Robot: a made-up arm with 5 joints.
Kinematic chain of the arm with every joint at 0, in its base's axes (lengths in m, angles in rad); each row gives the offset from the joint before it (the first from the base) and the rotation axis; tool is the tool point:
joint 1: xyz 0 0 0.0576 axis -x
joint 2: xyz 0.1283 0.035 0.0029 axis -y
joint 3: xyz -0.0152 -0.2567 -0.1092 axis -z
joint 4: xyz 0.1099 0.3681 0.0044 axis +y
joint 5: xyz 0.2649 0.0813 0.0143 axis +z
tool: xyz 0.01 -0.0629 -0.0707
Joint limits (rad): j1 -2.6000..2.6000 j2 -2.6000..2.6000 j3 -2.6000..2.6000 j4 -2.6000..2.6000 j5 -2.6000..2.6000
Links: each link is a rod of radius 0.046 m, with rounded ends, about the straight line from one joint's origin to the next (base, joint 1, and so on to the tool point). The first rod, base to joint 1, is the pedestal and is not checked.
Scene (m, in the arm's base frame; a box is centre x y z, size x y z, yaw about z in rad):
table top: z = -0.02
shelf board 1: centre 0.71 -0 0.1 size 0.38 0.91 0.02 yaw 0.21
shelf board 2: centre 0.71 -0 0.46 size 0.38 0.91 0.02 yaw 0.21
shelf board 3: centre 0.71 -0 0.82 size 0.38 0.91 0.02 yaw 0.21
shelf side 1: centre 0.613 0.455 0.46 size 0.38 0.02 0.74 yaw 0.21
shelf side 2: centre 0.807 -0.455 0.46 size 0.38 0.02 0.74 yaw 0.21
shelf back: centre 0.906 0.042 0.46 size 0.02 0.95 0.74 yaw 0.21
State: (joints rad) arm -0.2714 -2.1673 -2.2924 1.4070 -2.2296
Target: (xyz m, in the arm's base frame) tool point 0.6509 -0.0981 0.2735
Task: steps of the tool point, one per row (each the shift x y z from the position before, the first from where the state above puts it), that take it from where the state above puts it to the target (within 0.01 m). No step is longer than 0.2 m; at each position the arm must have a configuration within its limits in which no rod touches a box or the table.
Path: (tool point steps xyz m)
1: 0.0260 0.0275 0.0336
2: 0.0384 0.0267 0.0233
3: 0.0481 0.0240 0.0105
4: 0.0538 0.0195 -0.0039
5: 0.0552 0.0137 -0.0189
6: 0.0525 0.0071 -0.0333
7: 0.0453 0.0001 -0.0459
8: 0.0347 -0.0067 -0.0561
9: 0.0214 -0.0129 -0.0626
10: 0.0760 0.1361 0.0475
11: 0.0583 0.1414 -0.0107
12: 0.0341 0.1258 -0.0629

